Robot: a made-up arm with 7 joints.
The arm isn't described. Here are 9 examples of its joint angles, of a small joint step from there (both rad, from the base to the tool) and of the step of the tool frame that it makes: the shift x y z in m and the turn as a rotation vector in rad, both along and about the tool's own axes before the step.
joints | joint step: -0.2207 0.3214 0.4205 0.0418 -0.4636 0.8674 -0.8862 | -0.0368 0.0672 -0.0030 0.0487 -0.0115 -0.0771 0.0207
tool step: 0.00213 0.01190 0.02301 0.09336 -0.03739 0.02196
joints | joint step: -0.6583 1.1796 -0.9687 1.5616 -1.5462 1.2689 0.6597 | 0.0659 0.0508 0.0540 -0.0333 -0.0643 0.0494 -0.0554
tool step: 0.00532 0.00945 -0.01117 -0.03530 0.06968 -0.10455
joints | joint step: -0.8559 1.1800 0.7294 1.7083 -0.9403 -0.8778 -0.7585 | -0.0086 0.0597 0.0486 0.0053 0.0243 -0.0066 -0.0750
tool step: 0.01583 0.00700 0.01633 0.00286 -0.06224 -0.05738
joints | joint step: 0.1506 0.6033 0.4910 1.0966 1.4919 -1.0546 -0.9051 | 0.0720 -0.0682 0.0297 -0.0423 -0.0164 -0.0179 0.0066
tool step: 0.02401 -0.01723 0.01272 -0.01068 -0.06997 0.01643
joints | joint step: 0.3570 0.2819 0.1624 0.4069 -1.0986 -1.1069 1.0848 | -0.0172 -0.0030 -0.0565 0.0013 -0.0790 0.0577 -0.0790
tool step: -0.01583 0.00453 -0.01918 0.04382 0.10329 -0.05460
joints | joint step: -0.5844 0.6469 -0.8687 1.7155 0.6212 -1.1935 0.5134 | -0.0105 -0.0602 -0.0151 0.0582 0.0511 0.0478 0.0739
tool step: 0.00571 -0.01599 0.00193 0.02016 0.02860 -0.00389
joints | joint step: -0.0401 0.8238 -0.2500 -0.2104 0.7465 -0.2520 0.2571 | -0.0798 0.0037 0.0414 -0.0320 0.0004 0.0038 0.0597
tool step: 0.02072 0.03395 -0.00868 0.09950 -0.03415 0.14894
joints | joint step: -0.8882 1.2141 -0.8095 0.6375 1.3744 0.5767 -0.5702 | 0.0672 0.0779 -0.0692 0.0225 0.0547 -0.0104 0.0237
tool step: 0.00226 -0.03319 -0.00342 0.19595 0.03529 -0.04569
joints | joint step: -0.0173 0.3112 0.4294 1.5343 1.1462 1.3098 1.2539 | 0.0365 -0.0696 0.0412 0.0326 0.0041 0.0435 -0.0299
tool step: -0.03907 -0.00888 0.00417 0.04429 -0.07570 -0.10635
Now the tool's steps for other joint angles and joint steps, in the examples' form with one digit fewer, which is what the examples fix.
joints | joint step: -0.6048 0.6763 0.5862 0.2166 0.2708 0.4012 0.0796 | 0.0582 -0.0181 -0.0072 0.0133 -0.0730 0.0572 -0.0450
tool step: -0.0201 -0.0099 -0.0257 -0.0488 0.1193 -0.0944
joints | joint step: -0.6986 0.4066 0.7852 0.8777 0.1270 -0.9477 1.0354 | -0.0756 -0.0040 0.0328 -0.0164 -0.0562 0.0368 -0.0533
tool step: 0.0083 -0.0188 0.0043 -0.0571 0.0536 0.0571
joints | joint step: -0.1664 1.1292 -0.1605 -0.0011 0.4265 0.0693 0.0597 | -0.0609 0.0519 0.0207 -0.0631 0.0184 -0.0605 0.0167
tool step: 0.0160 0.0401 0.0174 0.0930 -0.1226 0.0988
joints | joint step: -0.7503 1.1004 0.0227 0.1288 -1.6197 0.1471 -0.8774 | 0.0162 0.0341 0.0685 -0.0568 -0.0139 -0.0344 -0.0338
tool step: 0.0131 -0.0135 0.0234 0.0615 -0.0404 -0.1009
